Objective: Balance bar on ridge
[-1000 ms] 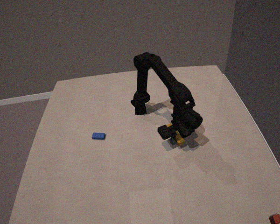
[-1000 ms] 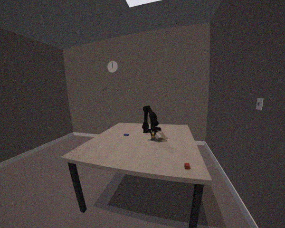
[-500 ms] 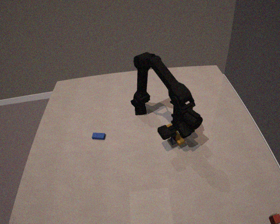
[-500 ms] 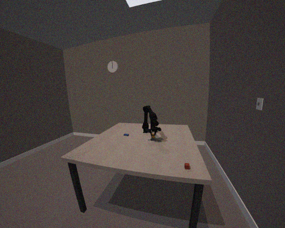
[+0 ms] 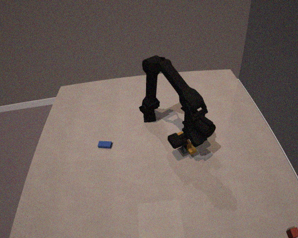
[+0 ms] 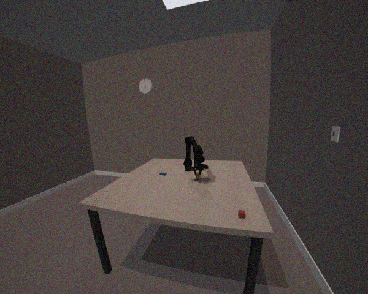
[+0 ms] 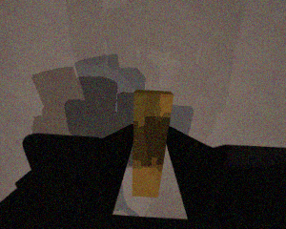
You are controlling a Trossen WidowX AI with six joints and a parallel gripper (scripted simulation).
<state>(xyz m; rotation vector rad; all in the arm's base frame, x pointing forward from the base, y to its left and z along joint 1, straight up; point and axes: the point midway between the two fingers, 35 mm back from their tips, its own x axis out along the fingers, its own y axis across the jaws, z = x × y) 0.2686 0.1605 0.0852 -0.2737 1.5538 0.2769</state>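
The yellow bar lies 3 cm behind my gripper tip and 1 cm to the right of it. From my gripper tip the other things lie so: blue oblong block 40 cm to the right, 10 cm behind, 4 cm below; then small red cube 47 cm ahead, 34 cm to the left, 3 cm below.
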